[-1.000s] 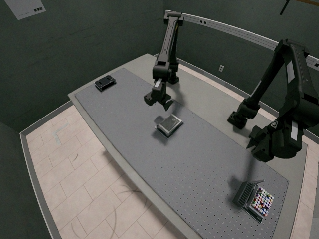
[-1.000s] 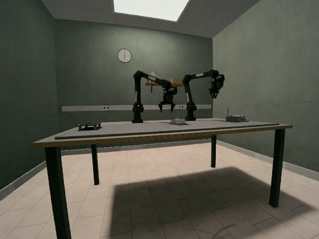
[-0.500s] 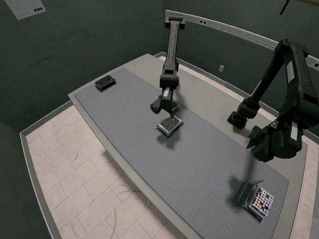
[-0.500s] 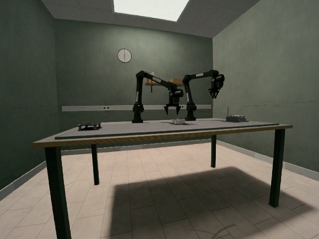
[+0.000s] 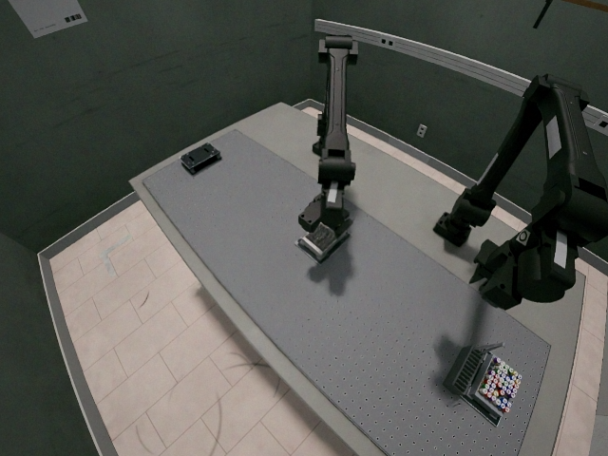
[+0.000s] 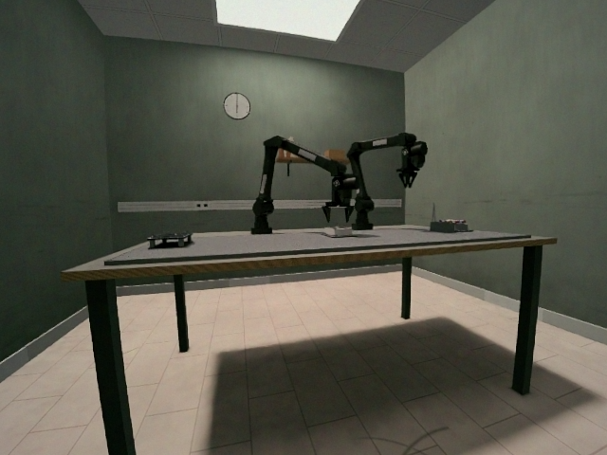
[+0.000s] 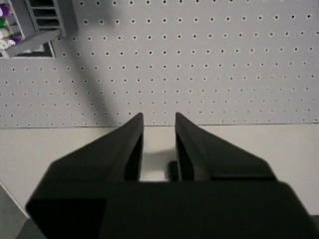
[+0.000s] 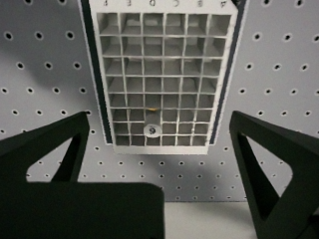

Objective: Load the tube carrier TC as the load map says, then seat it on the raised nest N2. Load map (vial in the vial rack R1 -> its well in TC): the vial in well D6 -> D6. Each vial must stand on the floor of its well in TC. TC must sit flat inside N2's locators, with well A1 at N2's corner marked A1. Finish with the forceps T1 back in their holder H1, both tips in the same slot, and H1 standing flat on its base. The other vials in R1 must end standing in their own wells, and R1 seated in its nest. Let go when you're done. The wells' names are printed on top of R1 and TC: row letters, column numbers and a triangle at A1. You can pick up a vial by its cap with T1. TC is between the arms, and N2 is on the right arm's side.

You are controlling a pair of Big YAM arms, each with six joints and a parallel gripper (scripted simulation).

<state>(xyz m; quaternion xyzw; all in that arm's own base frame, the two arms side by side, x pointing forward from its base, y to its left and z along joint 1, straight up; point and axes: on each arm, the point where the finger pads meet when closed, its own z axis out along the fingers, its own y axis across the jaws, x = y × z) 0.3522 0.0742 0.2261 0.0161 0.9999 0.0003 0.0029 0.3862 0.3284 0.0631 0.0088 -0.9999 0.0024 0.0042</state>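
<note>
My right gripper is now 10 mm short of the tube carrier and 50 mm above it. Round my right hand: slotted holder (50 mm ahead, 550 mm to the left, 60 mm below); then black nest (100 mm ahead, 710 mm to the right, 30 mm below).
</note>
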